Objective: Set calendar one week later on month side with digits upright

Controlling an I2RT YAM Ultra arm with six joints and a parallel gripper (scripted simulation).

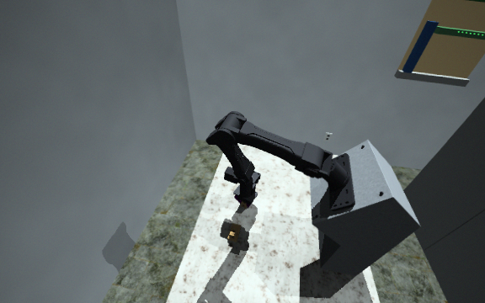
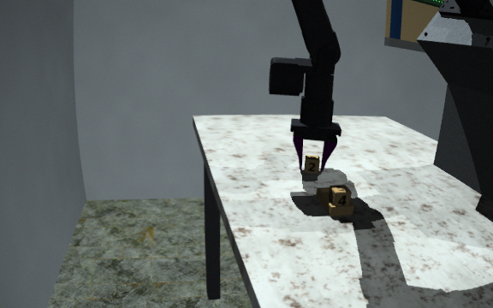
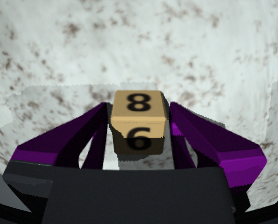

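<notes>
My gripper is now right at the wooden digit cube.
</notes>
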